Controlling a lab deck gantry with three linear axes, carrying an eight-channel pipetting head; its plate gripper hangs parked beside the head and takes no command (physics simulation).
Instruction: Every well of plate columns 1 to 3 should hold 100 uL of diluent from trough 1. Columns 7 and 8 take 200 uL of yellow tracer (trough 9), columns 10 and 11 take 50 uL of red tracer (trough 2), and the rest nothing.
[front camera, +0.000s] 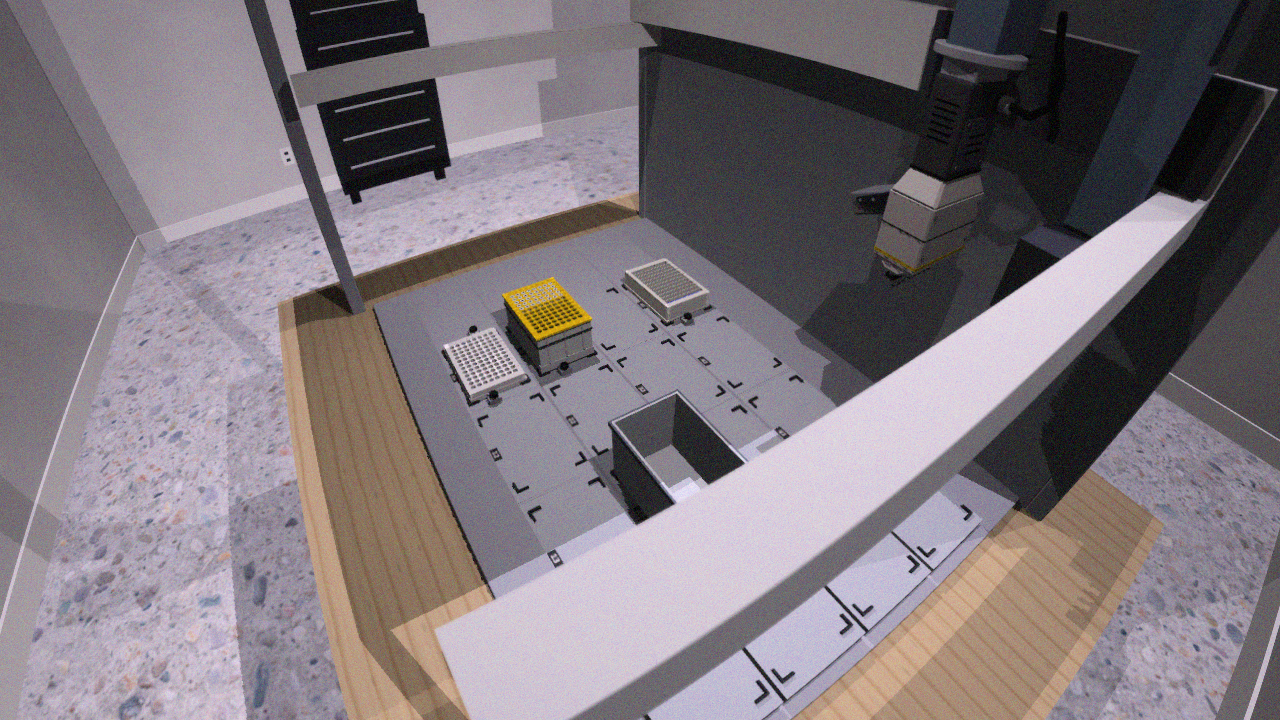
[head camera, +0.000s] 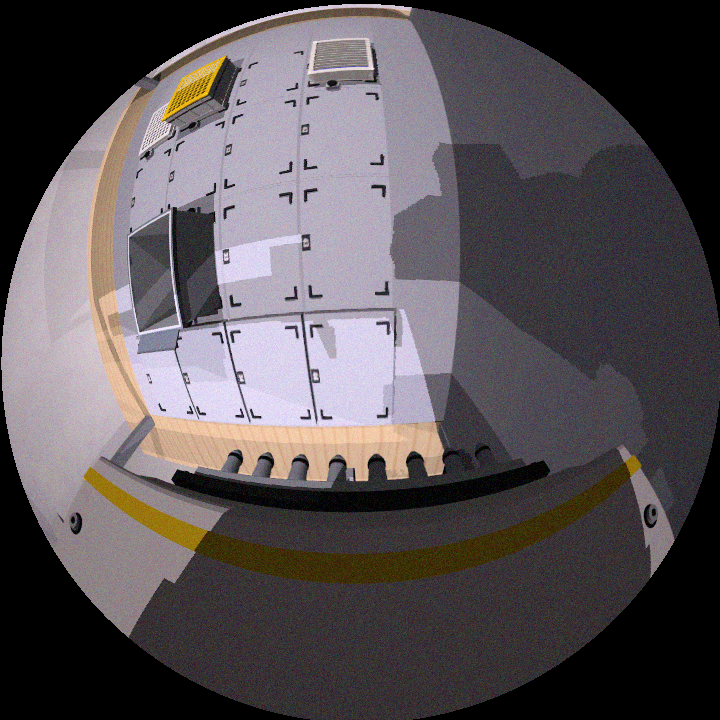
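Observation:
A dark panel (front camera: 752, 154) is visible.

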